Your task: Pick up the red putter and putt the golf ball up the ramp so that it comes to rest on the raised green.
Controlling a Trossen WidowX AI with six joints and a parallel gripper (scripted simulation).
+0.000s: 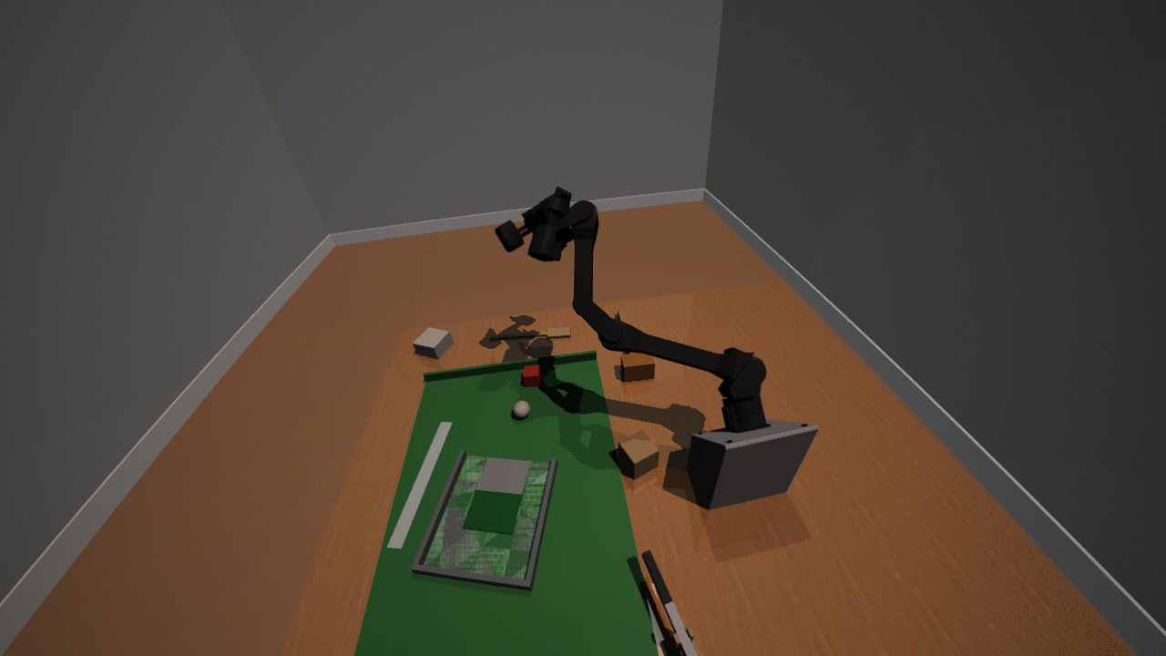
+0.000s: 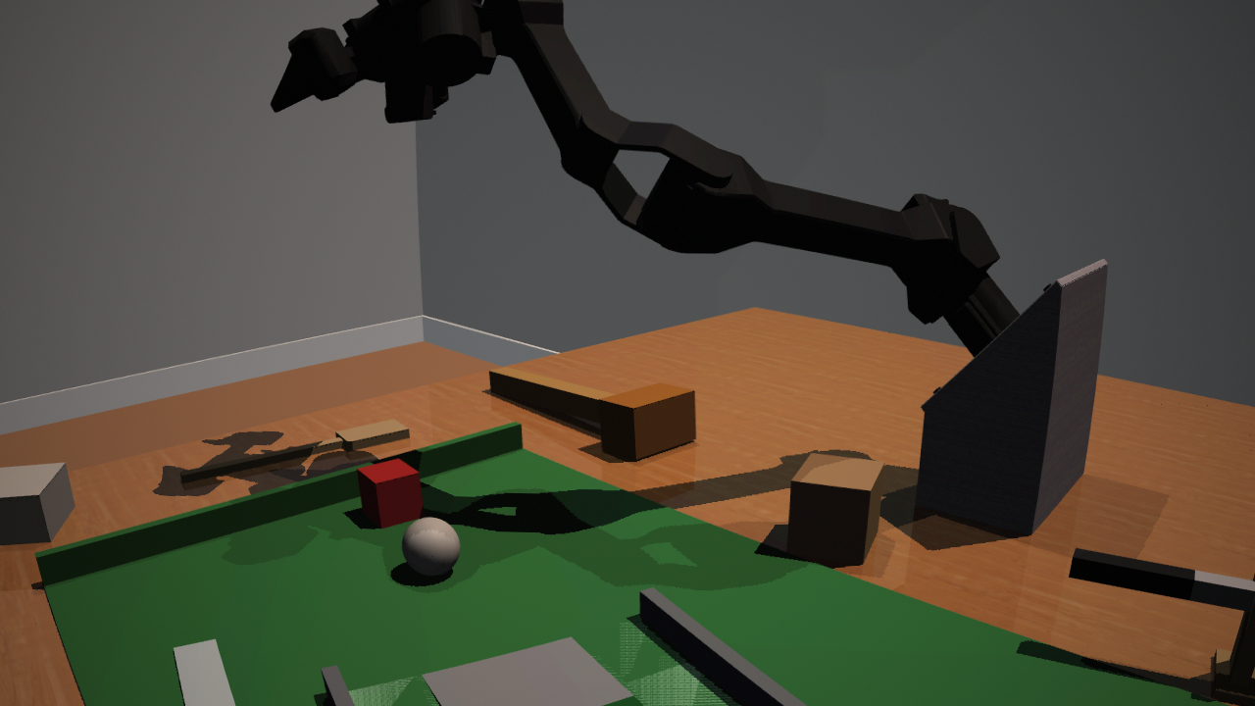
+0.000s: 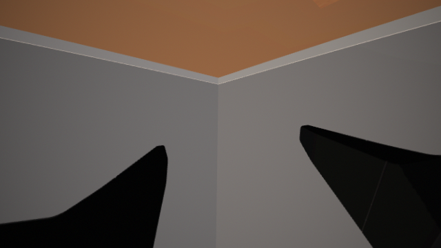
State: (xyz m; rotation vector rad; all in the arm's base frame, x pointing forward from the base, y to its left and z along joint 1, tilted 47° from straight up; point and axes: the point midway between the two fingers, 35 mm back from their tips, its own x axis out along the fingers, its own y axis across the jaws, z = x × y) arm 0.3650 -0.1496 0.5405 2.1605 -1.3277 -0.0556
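The red putter lies 20 cm behind my gripper tip, 83 cm to the left of it and 30 cm below it. From my gripper tip the other things lie so: white golf ball: 5 cm ahead, 31 cm to the left, 33 cm below; small red cube: 2 cm ahead, 20 cm to the left, 33 cm below; green mat: 9 cm ahead, 49 cm to the left, 35 cm below.
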